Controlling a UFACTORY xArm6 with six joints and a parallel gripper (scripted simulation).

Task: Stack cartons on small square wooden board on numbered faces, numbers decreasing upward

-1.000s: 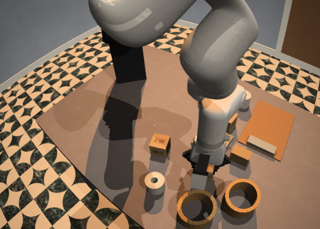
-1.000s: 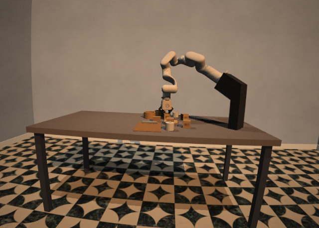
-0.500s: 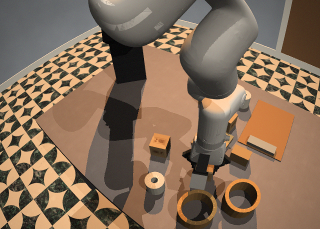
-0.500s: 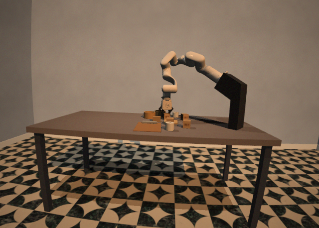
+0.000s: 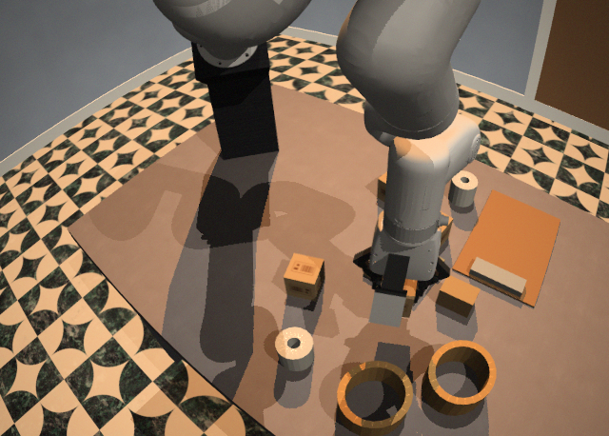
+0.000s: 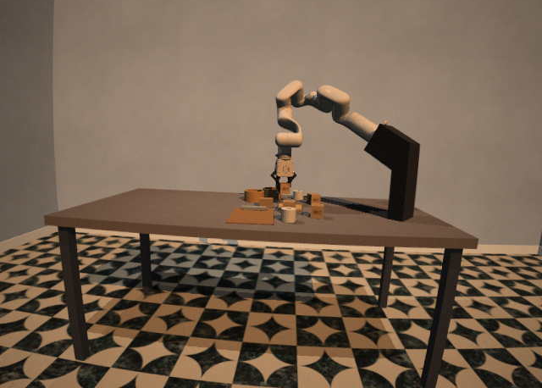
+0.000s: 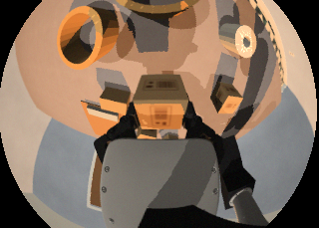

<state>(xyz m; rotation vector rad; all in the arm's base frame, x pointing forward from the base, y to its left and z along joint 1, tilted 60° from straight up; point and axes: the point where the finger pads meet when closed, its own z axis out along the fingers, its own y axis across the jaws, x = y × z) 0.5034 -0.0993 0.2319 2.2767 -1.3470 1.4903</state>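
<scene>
My gripper is now 10 mm past the square wooden board, 120 mm to the right of it and 100 mm above it. The rest, counted from my hand: block 110 mm ahead, 70 mm to the left, 80 mm below; then pale cylinder 60 mm ahead, 370 mm to the left, 70 mm below.
</scene>
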